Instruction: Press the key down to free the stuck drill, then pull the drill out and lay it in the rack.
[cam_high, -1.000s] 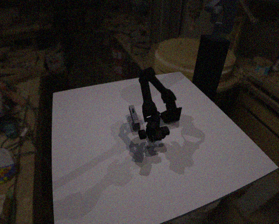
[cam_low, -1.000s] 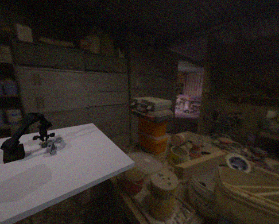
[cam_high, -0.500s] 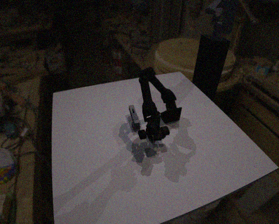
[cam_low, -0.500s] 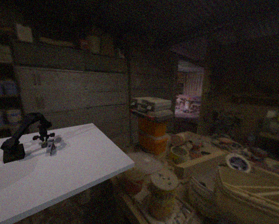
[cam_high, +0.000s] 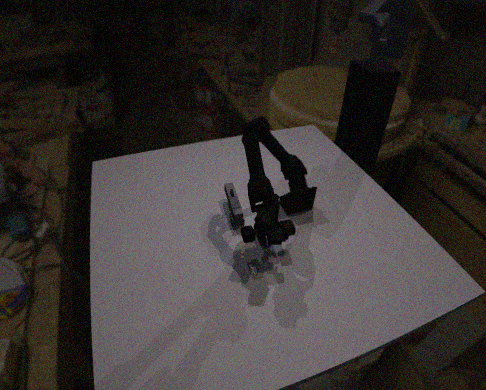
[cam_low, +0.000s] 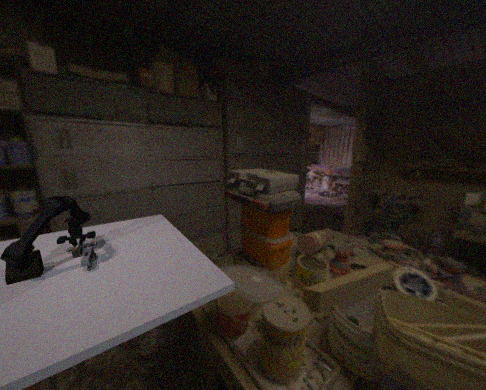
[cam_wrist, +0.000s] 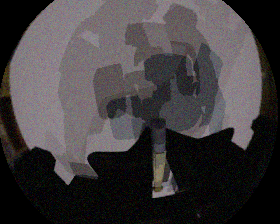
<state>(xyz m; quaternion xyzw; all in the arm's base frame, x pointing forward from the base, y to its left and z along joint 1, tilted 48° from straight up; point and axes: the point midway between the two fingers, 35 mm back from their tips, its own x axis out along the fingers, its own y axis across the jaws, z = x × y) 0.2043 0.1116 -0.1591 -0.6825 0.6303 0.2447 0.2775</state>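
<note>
My gripper tip is now 5 cm to the left of the slotted rack and 1 cm below it. Round my gripper tip: thin dark drill: 7 cm ahead, 25 cm to the right, 4 cm above.
</note>
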